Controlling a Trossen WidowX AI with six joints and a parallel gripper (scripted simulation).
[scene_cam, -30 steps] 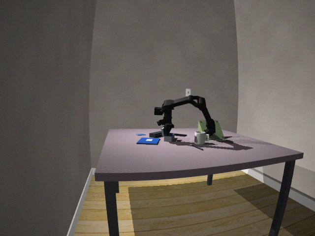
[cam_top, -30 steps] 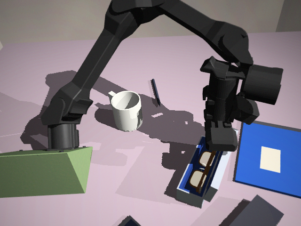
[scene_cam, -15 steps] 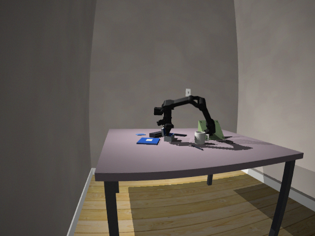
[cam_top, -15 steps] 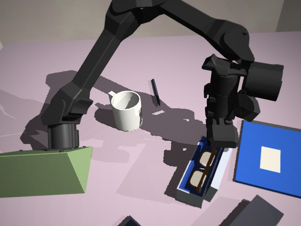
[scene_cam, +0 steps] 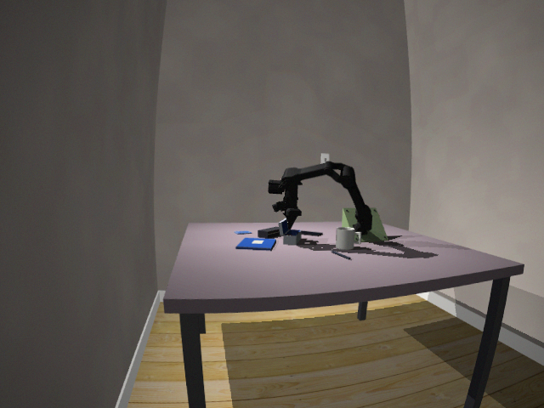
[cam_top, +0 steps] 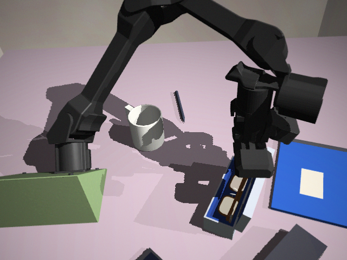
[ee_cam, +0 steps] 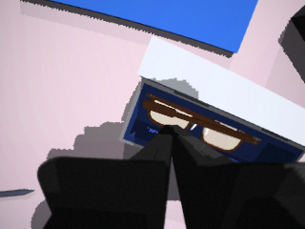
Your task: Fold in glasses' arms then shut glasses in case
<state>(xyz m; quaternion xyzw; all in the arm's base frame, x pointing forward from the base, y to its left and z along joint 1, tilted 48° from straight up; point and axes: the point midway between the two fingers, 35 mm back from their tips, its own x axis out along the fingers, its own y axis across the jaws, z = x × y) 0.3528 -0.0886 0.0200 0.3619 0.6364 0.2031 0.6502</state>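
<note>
Now: the glasses case lid 6 cm to the right of my hand and 3 cm below it. The rest, counted from my hand: dark grey box 20 cm to the right, 8 cm below, 1 cm ahead; then white mug 20 cm behind, 17 cm to the left, 6 cm below; then glasses case 5 cm to the right, 5 cm below, 1 cm behind.
</note>
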